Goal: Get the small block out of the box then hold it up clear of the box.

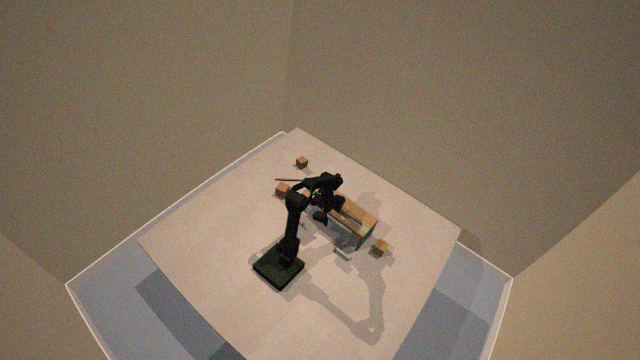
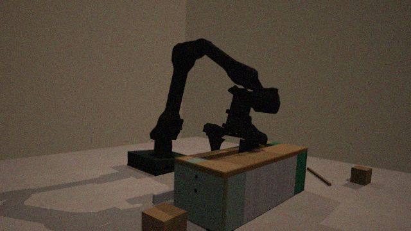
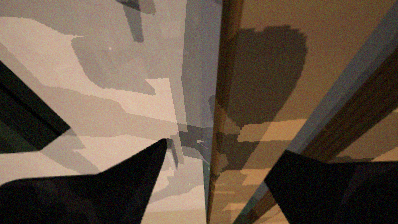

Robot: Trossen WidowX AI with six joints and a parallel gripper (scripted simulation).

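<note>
The box is 30 mm ahead of my gripper tip, 10 mm to the left of it and 20 mm below it. From my gripper tip the other things lie so: thin stick (120 mm ahead, 370 mm to the left, 80 mm below).
</note>
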